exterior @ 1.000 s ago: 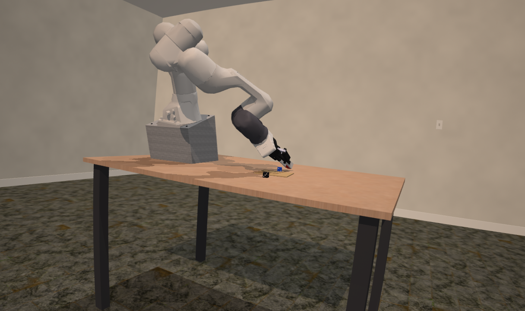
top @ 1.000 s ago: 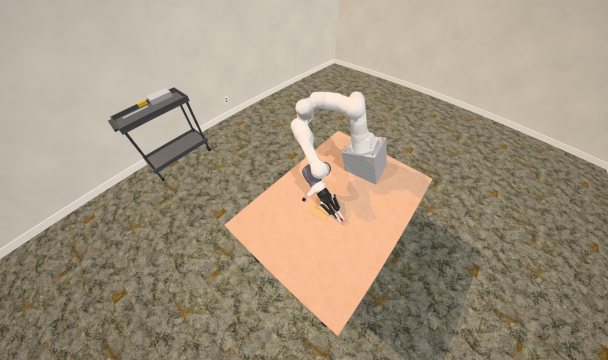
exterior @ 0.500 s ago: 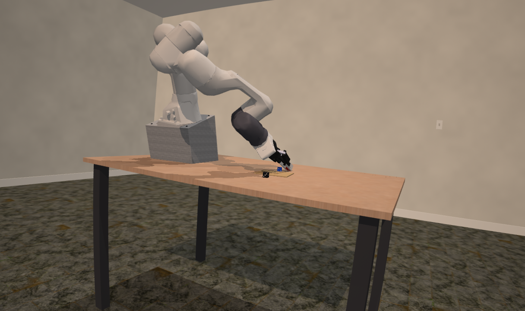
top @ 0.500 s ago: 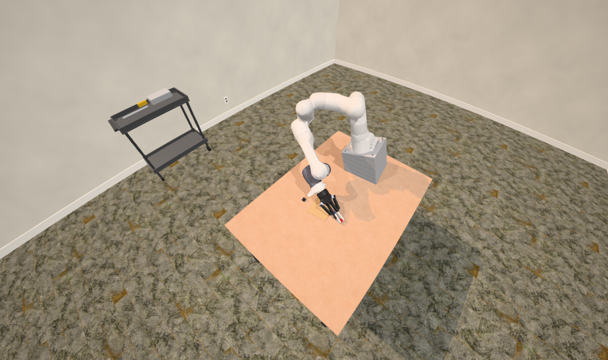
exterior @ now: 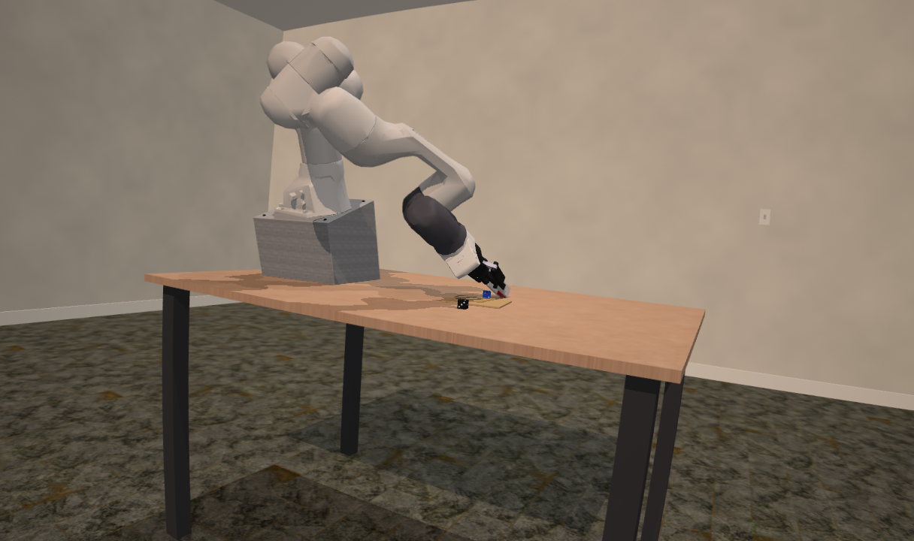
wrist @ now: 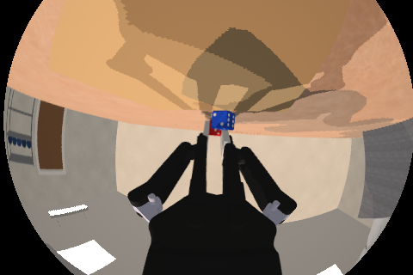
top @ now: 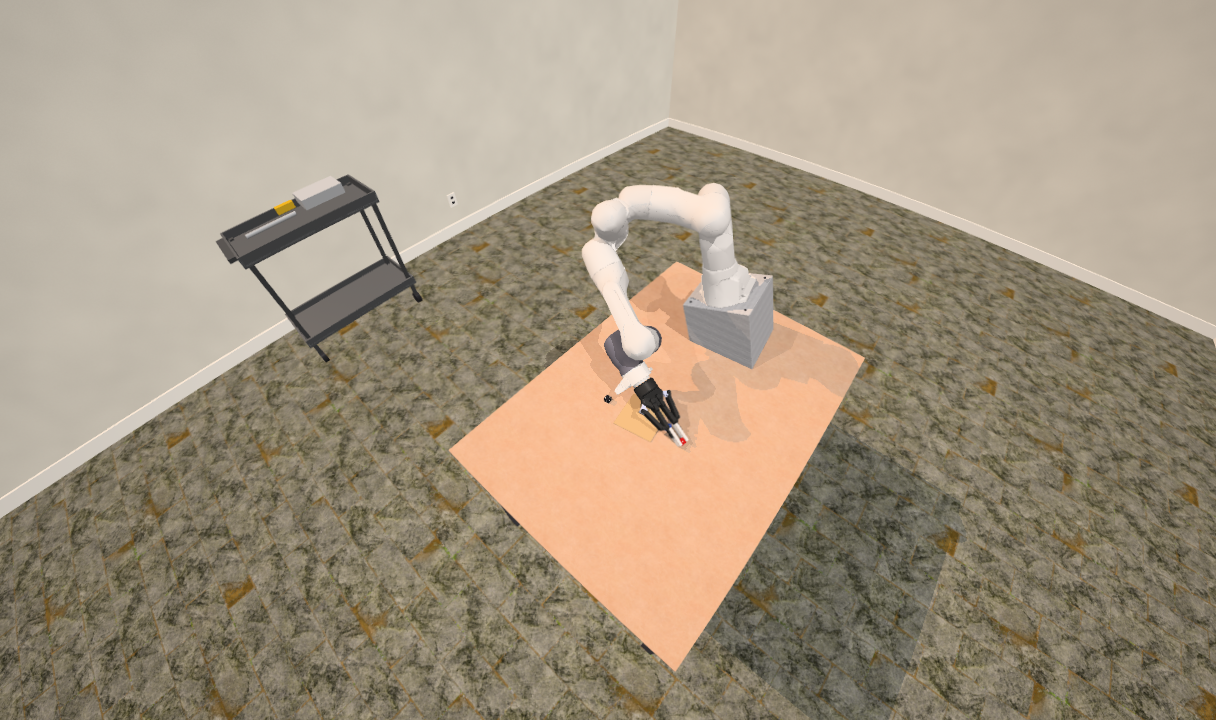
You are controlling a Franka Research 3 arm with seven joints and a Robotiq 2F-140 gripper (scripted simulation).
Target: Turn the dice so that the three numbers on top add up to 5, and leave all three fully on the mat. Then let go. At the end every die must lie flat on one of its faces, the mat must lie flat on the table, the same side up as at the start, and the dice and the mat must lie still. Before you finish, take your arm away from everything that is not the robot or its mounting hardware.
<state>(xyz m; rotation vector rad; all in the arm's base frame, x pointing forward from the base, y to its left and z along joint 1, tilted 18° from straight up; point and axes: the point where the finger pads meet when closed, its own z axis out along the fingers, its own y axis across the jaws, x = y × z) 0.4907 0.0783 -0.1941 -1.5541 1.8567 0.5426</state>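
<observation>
Right now the blue die is 2 cm behind my hand, 4 cm to the right of it and 2 cm below it. From my hand the other things lie so: black die: 2 cm ahead, 27 cm to the right, 2 cm below; then tan mat: 14 cm to the right, 3 cm below; then red die: 2 cm to the left, 2 cm below.
</observation>
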